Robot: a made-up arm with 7 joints.
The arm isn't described. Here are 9 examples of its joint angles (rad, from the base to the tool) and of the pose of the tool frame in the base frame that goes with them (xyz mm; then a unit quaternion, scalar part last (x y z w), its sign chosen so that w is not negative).
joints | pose
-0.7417 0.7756 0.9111 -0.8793 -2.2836 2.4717 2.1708 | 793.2 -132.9 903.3 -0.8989 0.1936 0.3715 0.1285
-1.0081 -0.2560 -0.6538 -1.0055 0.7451 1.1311 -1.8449 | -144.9 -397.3 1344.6 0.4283 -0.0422 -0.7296 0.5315
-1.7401 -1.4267 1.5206 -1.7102 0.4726 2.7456 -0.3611 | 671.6 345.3 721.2 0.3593 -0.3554 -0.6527 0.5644
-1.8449 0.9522 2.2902 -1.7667 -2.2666 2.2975 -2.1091 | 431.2 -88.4 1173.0 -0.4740 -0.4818 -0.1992 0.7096
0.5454 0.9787 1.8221 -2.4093 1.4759 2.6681 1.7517 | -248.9 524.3 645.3 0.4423 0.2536 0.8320 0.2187
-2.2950 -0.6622 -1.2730 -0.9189 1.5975 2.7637 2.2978 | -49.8 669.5 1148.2 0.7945 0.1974 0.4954 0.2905
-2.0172 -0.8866 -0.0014 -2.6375 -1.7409 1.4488 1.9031 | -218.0 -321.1 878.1 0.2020 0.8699 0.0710 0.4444
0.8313 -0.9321 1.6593 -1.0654 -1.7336 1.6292 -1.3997 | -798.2 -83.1 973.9 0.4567 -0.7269 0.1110 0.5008
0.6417 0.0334 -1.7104 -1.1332 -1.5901 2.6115 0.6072 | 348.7 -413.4 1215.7 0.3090 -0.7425 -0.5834 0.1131
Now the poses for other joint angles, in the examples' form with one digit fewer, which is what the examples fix.
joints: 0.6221 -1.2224 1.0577 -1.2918 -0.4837 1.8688 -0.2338
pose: -683 148 1055 0.692 -0.131 -0.004 0.710
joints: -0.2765 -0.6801 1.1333 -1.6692 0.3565 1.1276 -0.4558
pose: 147 567 1016 -0.034 0.166 -0.697 0.697
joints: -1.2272 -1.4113 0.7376 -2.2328 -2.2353 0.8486 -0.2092
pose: 305 196 1094 0.339 0.804 0.239 0.426
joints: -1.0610 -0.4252 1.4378 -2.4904 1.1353 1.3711 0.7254
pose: 485 230 581 0.199 -0.225 0.881 0.365
